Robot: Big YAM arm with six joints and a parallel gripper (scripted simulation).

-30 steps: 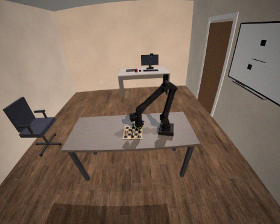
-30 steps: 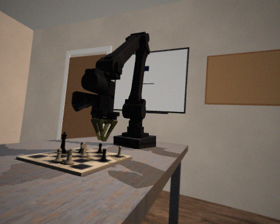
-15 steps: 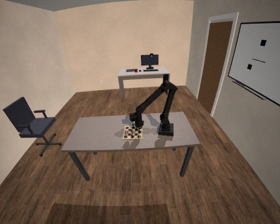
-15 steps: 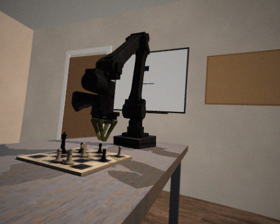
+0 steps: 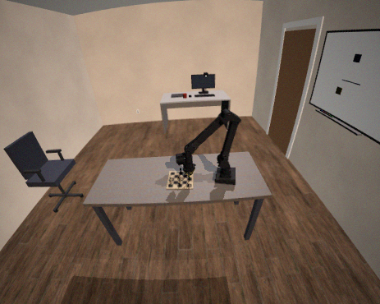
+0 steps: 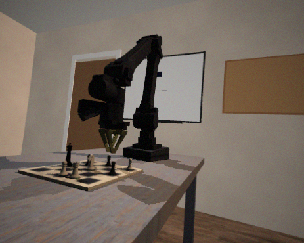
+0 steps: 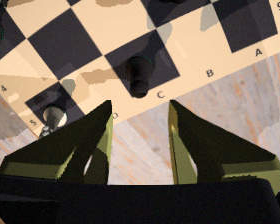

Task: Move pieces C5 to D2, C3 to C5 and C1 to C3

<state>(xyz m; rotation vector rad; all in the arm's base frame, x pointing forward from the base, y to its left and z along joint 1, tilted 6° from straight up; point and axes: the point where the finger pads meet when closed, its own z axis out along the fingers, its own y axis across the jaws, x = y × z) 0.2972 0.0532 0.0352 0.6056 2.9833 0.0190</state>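
The white rook lies 15 cm ahead of my hand, 5 cm to the left of it and 3 cm below it. From my hand the other things lie so: tall black piece: 9 cm ahead, 8 cm to the right, 2 cm below; chessboard: 8 cm ahead, 5 cm below.
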